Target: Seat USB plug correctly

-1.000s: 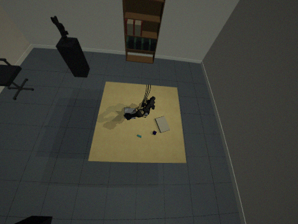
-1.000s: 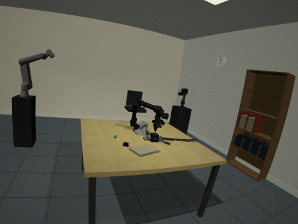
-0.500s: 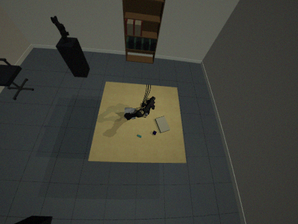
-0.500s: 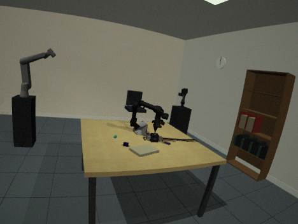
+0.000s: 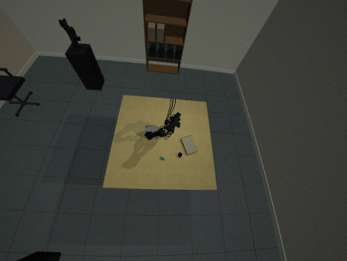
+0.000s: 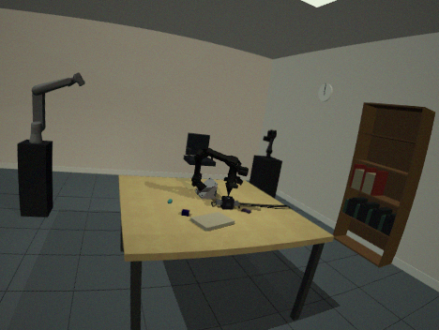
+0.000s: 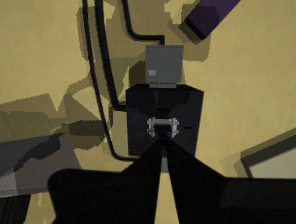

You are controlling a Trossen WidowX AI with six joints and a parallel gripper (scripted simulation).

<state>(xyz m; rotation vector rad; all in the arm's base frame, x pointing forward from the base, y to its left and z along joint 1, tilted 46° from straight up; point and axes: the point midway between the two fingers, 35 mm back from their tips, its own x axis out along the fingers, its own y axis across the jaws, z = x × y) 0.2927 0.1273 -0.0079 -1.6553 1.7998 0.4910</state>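
My gripper tip is now 20 mm above the USB plug. The rest, counted from my gripper tip: cyan piece 390 mm to the right, 110 mm behind, 100 mm below; flat slab 240 mm ahead, 200 mm to the right, 90 mm below; blue block 340 mm to the right, 120 mm ahead, 90 mm below.
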